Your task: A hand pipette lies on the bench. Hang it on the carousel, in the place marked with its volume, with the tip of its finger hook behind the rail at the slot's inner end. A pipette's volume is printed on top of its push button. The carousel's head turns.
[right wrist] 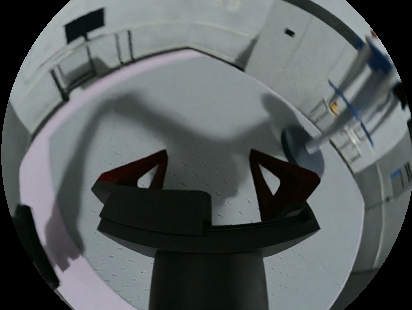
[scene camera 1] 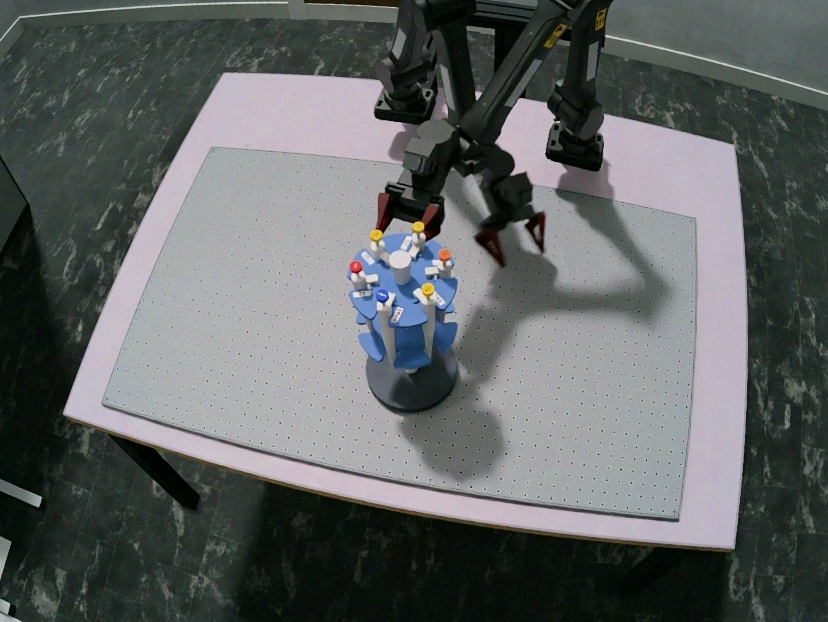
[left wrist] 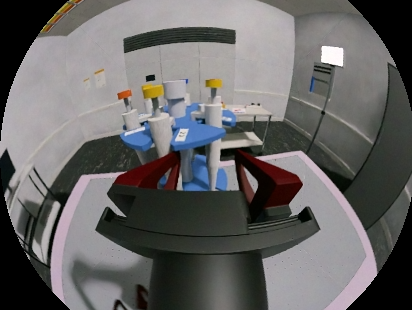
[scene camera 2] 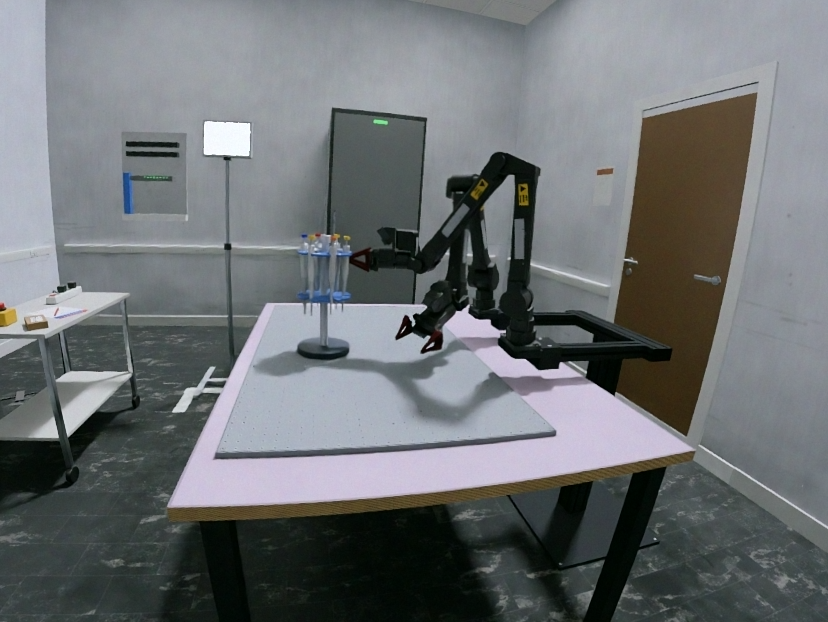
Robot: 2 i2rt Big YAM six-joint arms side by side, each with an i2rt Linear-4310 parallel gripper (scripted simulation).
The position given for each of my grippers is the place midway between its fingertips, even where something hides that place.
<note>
In view: my left gripper [scene camera 1: 392,245], my right gripper [scene camera 1: 521,262], a carousel base [scene camera 1: 429,386] and an orange-button pipette [left wrist: 132,120].
The carousel base shows as well in scene camera 2 [scene camera 2: 310,348]. My left gripper shows as well in the left wrist view [left wrist: 207,154]. My right gripper is seen too in the right wrist view [right wrist: 208,153] and in scene camera 2 [scene camera 2: 406,346].
</note>
